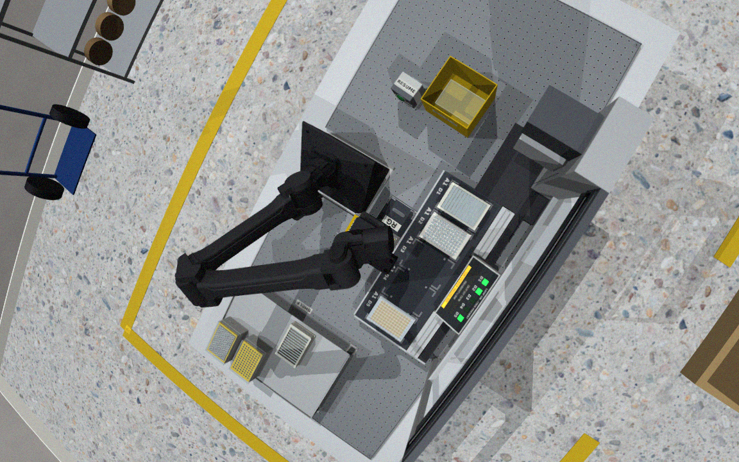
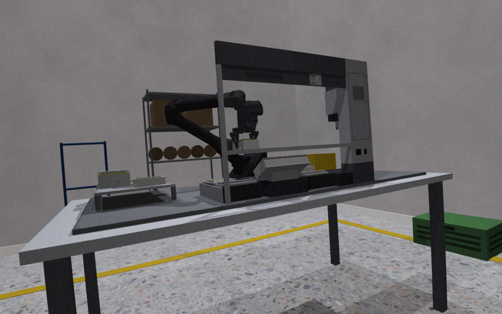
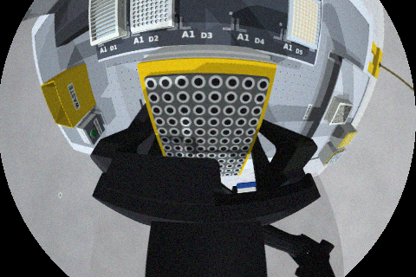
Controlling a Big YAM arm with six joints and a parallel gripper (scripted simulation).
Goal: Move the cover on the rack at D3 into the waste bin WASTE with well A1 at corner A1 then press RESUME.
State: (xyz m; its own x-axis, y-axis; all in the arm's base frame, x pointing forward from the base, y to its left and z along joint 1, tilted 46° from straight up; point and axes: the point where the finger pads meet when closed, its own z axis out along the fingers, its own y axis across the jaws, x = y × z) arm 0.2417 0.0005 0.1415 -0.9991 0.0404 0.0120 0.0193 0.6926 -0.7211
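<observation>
The plate is 170 mm ahead of my hand, 100 mm to the left of it and 140 mm below it. From my hand the other things lie so: frame bar 350 mm ahead, 40 mm to the left, 30 mm below; then tip rack 10 mm to the right, 10 mm above; then frame post 340 mm ahead, 260 mm to the right, 30 mm above.
</observation>
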